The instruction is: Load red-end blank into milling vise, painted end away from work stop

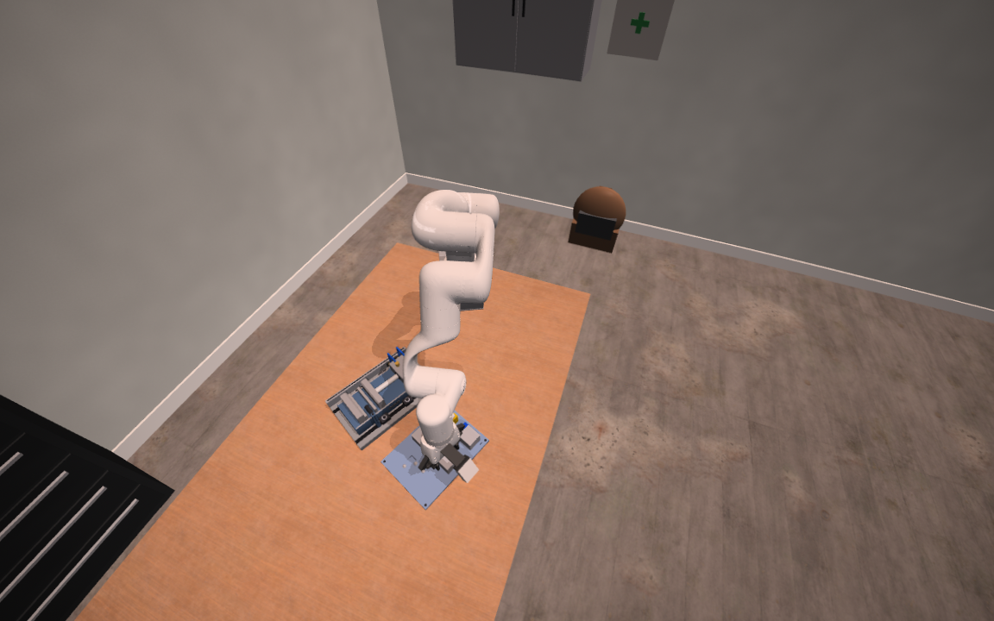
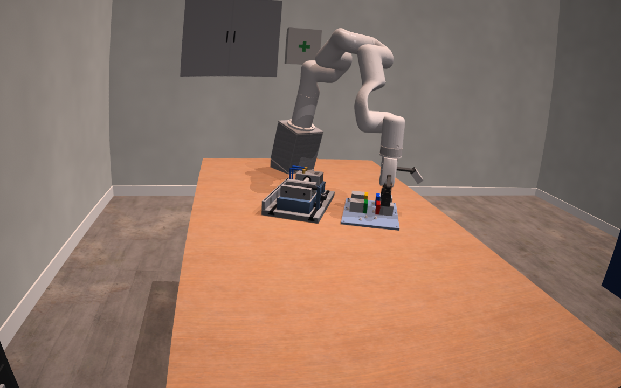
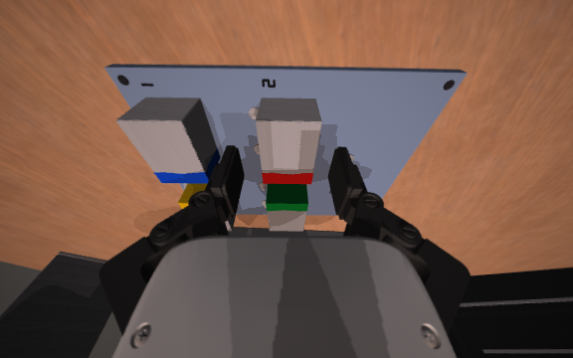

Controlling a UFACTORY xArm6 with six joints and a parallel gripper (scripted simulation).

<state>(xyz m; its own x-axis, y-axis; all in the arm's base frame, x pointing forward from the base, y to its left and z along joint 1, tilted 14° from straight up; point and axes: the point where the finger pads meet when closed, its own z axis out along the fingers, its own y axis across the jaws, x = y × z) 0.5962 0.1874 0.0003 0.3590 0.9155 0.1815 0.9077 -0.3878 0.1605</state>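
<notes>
Now: the red-ended blank 40 mm below my hand. Round my hand: blue-ended blank 80 mm behind, 40 mm below, 30 mm to the left; then green-ended blank 80 mm to the right, 40 mm below, 30 mm behind; then infeed plate 60 mm below, 40 mm to the right, 20 mm behind.
</notes>
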